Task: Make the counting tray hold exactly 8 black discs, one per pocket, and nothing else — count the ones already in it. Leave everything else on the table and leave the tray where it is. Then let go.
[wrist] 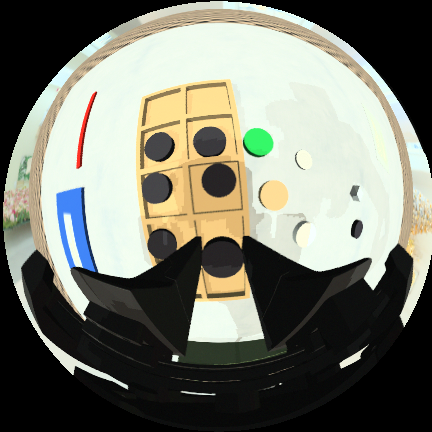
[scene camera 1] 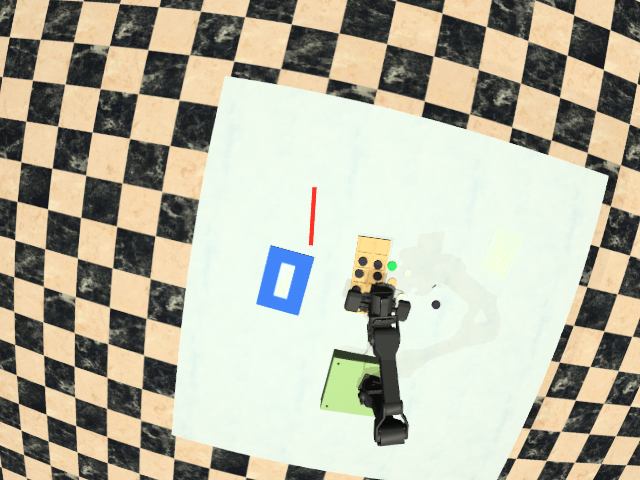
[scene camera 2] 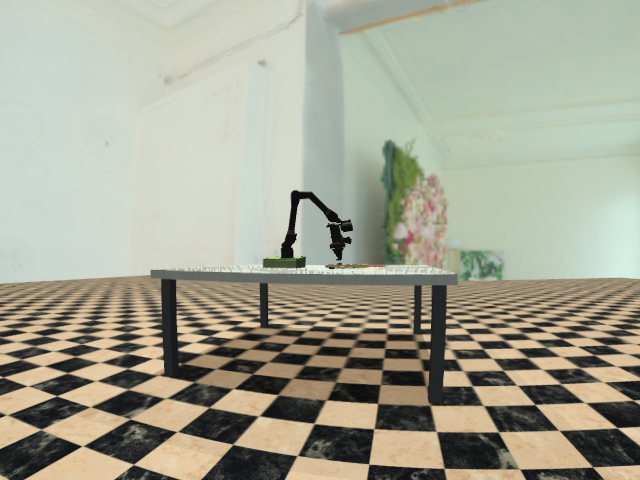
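Note:
The tan counting tray [scene camera 1: 373, 246] [wrist: 209, 98] has two columns of pockets. Several black discs lie in its pockets, among them one in the left column [wrist: 158, 146] [scene camera 1: 363, 261] and one in the right column [wrist: 218, 179] [scene camera 1: 377, 275]. The two far pockets are empty. My gripper [wrist: 221, 241] [scene camera 1: 378, 291] [scene camera 2: 339, 257] is shut on a black disc [wrist: 222, 258] and holds it over the tray's near right pocket. The arm hides the tray's near end in scene camera 1. Another black disc [scene camera 1: 435, 304] [wrist: 356, 228] lies loose on the table to the right.
Right of the tray lie a green disc [scene camera 1: 391, 266] [wrist: 257, 142], a tan disc [wrist: 273, 195], two white discs [wrist: 304, 158] [wrist: 303, 233] and a small grey cube [wrist: 354, 192]. A blue rectangle [scene camera 1: 270, 276] and a red line [scene camera 1: 312, 216] are to the left. The arm's green base [scene camera 1: 344, 381] is nearest.

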